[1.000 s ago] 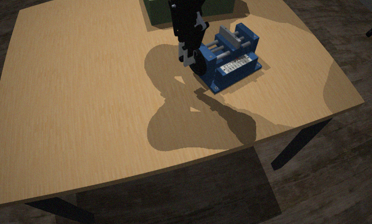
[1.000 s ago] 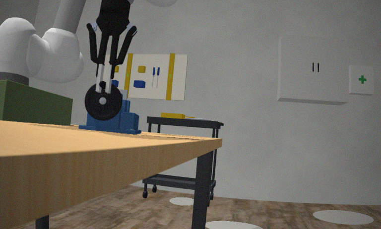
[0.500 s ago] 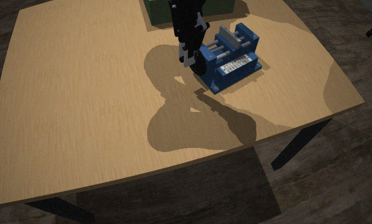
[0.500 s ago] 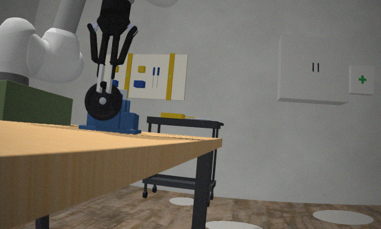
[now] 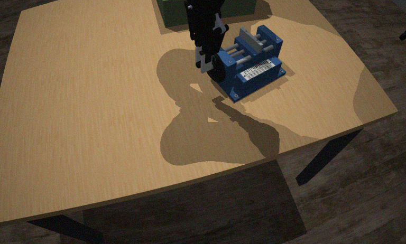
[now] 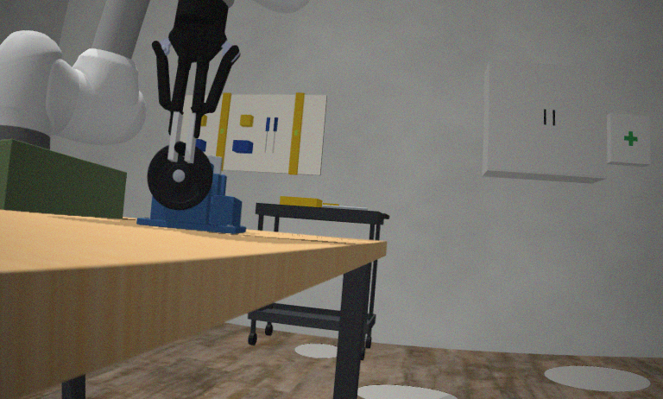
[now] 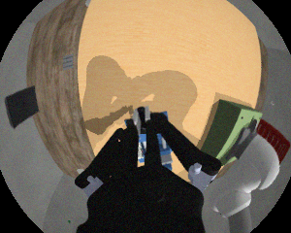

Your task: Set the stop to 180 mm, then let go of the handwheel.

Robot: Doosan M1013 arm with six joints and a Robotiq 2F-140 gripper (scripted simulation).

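Right now the handwheel is 2 cm to the left of my hand, 2 cm below it and 1 cm behind it. Round my hand: stop plate 16 cm to the left, 4 cm below, 3 cm behind.
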